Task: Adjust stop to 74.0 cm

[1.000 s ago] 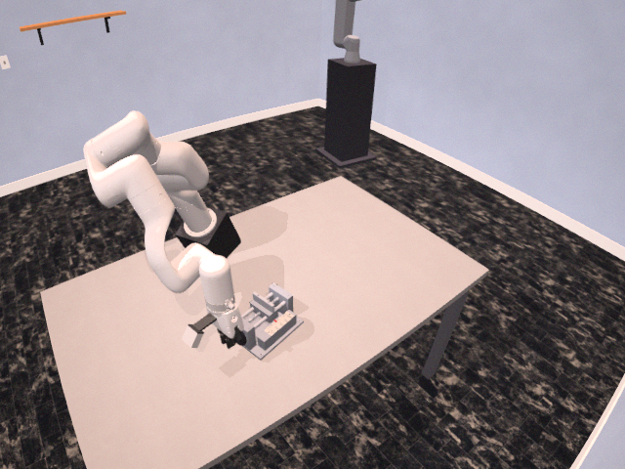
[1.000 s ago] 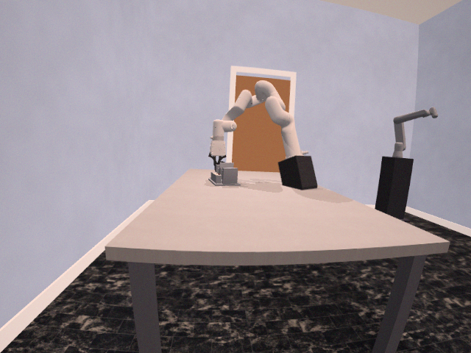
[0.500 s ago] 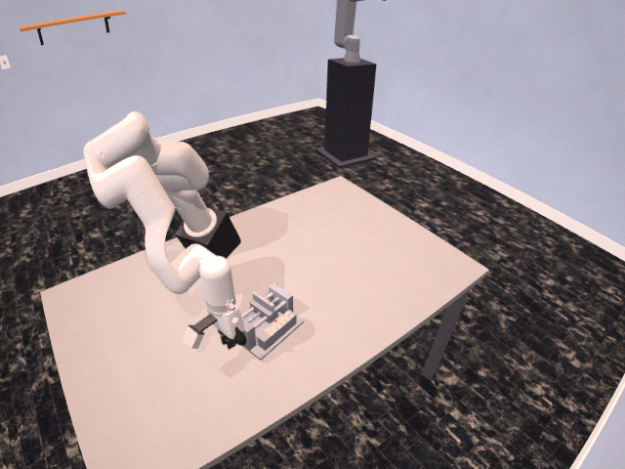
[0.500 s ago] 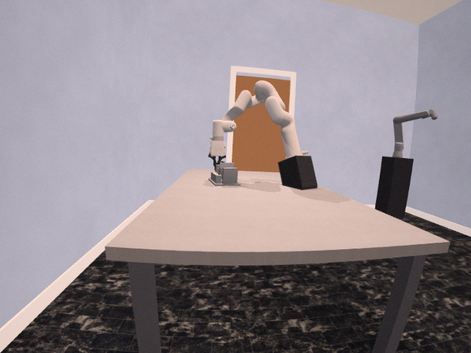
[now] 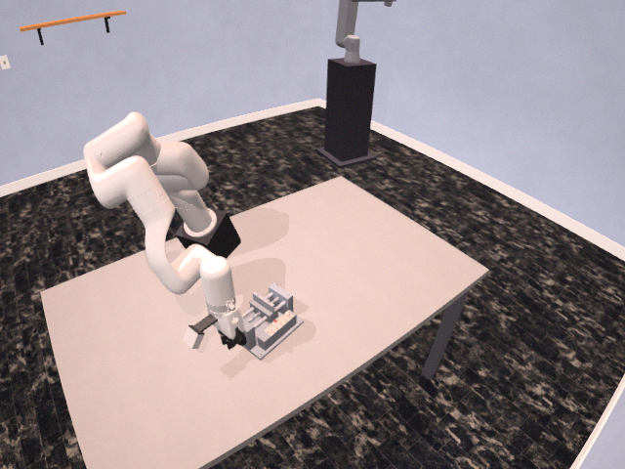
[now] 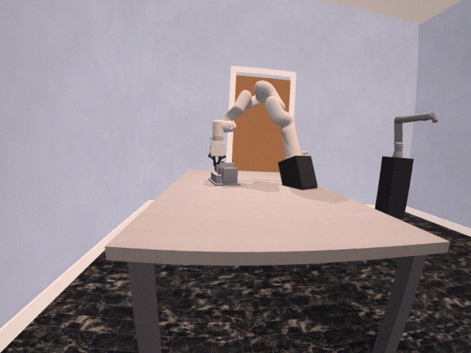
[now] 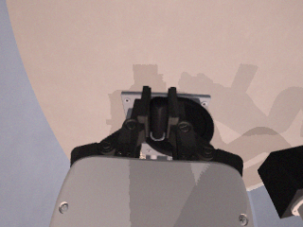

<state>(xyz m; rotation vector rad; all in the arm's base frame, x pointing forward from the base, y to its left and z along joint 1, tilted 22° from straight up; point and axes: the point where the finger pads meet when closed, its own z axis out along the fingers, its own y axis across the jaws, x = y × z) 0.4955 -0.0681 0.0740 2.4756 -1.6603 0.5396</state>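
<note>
Now: hand 10 mm to the right of the handwheel knob. Round my hand: sliding stop block 70 mm behind, 150 mm to the left, 10 mm below; then black handwheel 10 mm behind, 20 mm to the left, 10 mm below.
</note>
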